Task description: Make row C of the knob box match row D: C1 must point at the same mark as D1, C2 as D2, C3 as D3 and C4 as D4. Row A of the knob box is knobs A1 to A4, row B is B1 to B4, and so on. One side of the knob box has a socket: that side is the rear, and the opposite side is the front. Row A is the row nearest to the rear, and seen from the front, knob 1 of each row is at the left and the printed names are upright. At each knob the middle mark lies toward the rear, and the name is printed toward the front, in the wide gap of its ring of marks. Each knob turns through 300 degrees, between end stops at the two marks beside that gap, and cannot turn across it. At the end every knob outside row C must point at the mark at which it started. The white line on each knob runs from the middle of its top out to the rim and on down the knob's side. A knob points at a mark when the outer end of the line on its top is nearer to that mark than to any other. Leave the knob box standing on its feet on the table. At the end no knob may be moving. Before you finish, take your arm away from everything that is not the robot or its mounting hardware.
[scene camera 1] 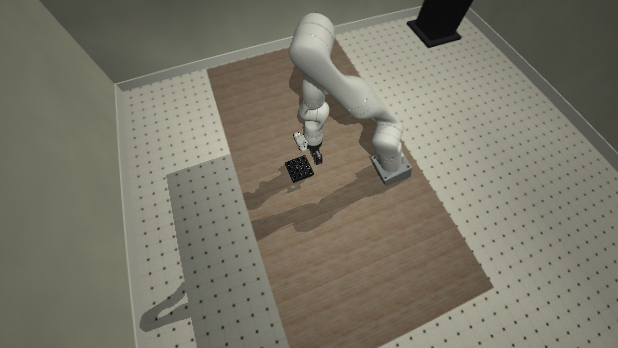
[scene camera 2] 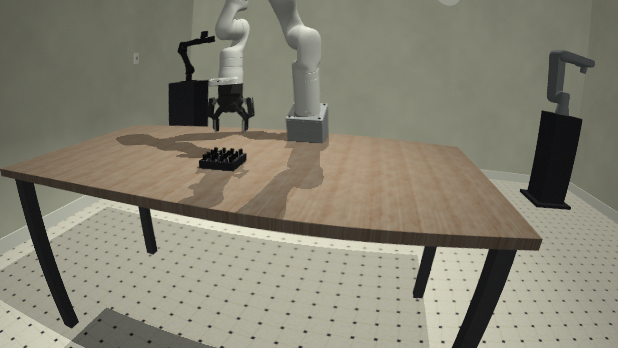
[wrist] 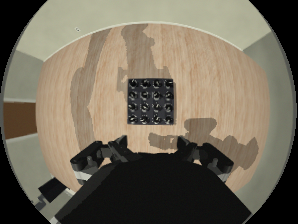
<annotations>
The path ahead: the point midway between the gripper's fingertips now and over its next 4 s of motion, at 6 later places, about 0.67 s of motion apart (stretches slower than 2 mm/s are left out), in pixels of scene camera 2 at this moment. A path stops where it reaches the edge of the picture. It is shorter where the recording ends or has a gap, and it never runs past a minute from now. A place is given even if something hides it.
My gripper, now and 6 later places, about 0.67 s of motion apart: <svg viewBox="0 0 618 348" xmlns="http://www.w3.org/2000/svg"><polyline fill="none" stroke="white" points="230,131 229,131 231,132 236,130 235,133 237,134 238,139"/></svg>
</annotations>
